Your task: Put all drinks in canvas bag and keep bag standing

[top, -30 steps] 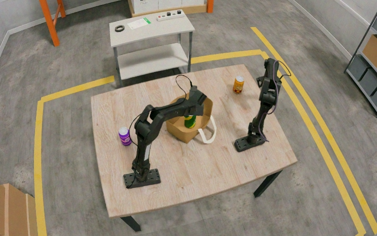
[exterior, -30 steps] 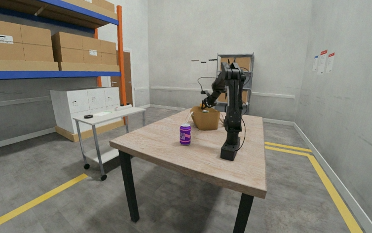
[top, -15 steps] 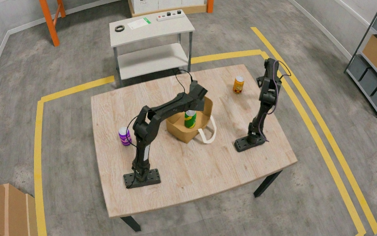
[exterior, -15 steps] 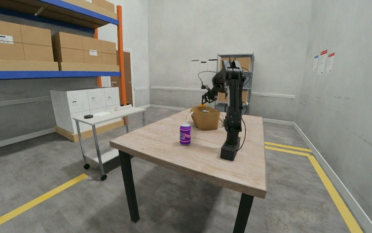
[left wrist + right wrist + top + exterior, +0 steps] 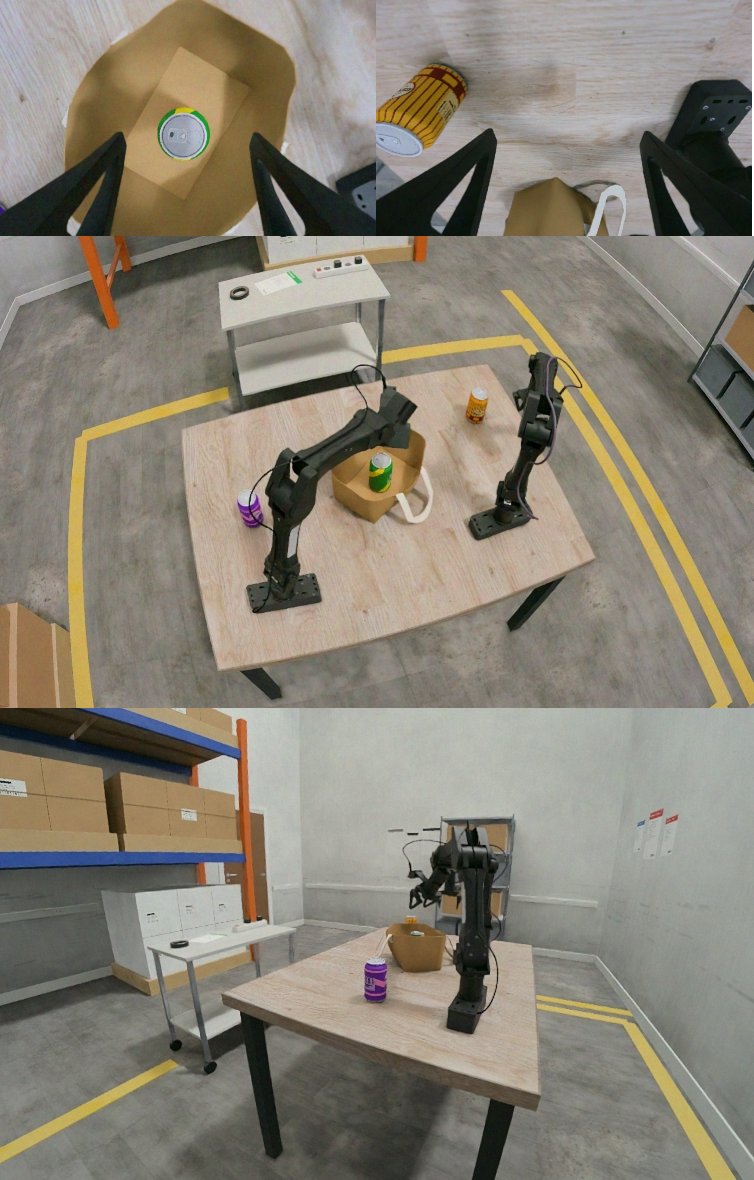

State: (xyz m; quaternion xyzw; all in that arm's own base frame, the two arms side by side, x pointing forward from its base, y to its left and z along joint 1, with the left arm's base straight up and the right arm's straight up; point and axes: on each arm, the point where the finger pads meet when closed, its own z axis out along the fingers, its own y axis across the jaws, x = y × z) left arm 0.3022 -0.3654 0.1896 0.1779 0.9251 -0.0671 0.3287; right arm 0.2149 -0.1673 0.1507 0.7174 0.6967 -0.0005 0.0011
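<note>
My left hand is 410 mm to the right of the purple can, 170 mm above it and 10 mm short of it. The rest, counted from my left hand: orange can 400 mm to the right, 170 mm below, 140 mm ahead; then green can 170 mm below, 10 mm to the left.
</note>
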